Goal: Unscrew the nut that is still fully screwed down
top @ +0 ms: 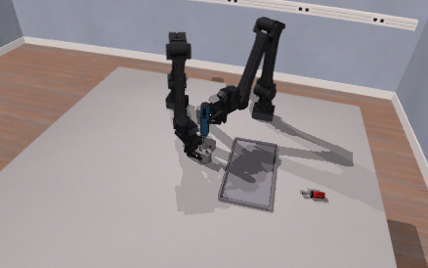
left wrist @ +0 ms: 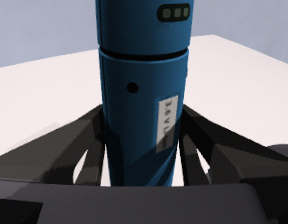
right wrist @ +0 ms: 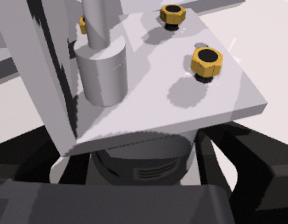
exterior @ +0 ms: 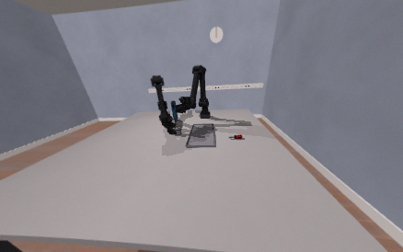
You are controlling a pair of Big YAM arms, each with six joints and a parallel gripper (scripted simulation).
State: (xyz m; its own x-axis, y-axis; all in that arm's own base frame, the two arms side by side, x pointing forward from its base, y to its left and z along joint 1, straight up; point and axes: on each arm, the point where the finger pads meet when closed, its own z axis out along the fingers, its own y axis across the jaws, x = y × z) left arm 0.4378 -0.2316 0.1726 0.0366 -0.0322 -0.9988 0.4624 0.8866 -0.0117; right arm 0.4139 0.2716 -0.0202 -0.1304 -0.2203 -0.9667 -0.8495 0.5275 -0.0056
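Now: right hand 5 cm below the grey bracket. From my right hand the other things lie so: flat grey tray (3 cm ahead, 22 cm to the left, 2 cm below); nut (1 cm ahead, 2 cm to the right, 5 cm above); grey tip (2 cm behind, 1 cm to the right, 6 cm above).
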